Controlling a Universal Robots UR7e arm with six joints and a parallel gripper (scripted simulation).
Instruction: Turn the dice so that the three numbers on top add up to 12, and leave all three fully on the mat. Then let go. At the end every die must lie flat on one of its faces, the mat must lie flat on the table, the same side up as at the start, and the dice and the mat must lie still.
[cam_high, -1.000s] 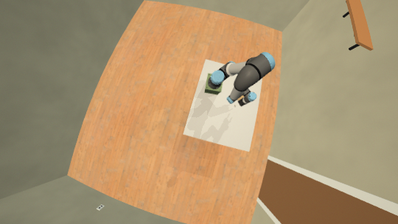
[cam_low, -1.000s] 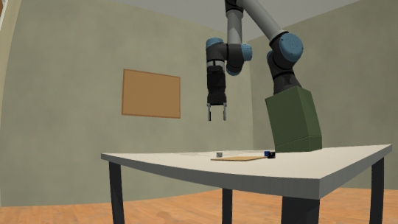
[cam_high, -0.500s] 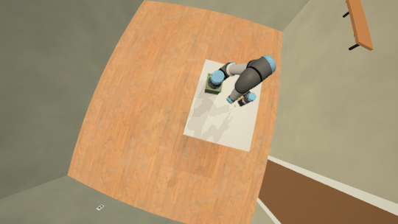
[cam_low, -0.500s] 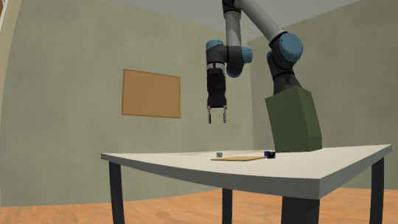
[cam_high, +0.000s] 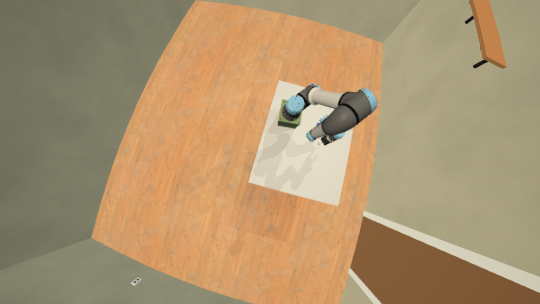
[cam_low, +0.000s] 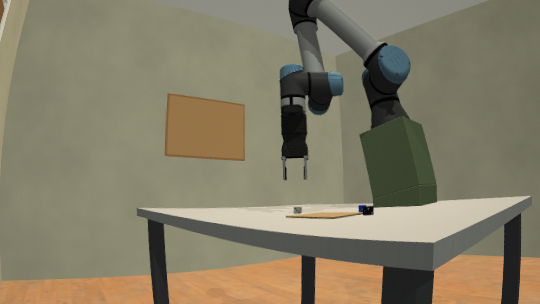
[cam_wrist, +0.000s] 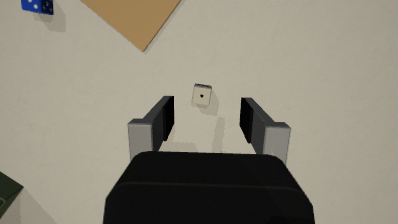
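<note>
Right now my hand is 10 cm above the white die and 1 cm past it. From my hand the other things lie so: blue die (18 cm to the left, 10 cm below, 10 cm behind); black die (25 cm to the left, 10 cm below, 4 cm behind); tan mat (16 cm to the left, 11 cm below, 1 cm ahead).
</note>
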